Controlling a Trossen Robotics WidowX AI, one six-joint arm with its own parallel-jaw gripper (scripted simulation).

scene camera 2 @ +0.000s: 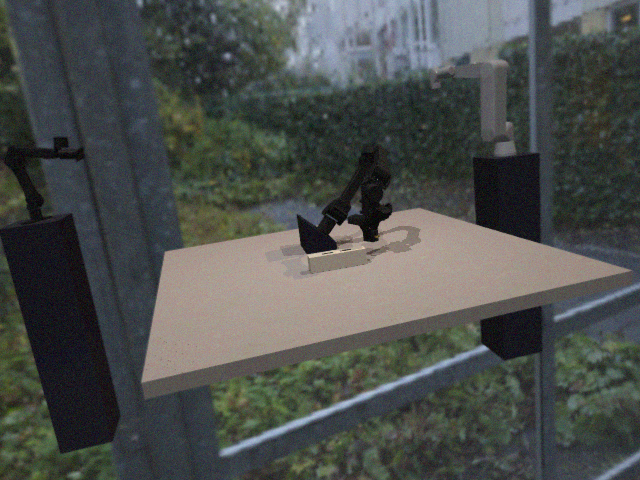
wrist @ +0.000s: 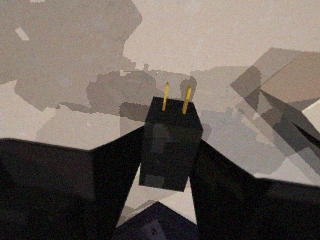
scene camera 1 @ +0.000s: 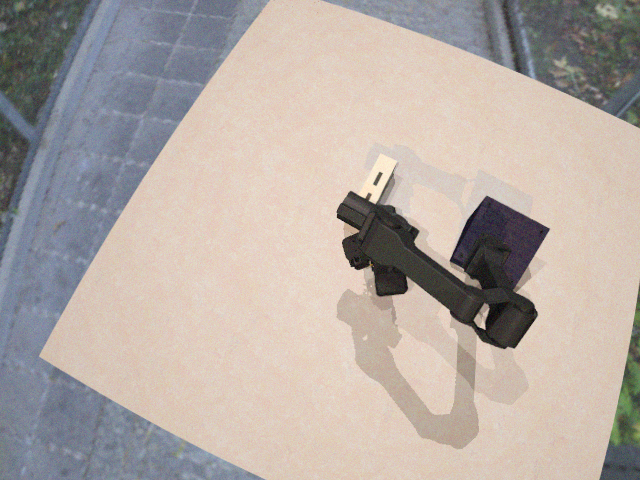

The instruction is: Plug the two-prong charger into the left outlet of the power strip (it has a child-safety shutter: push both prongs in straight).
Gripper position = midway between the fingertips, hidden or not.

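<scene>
My gripper (scene camera 1: 382, 262) carries a charger (wrist: 172, 131). I can see my gripper (scene camera 2: 370, 238) as well, and the wrist view also shows my gripper (wrist: 167, 134).
</scene>
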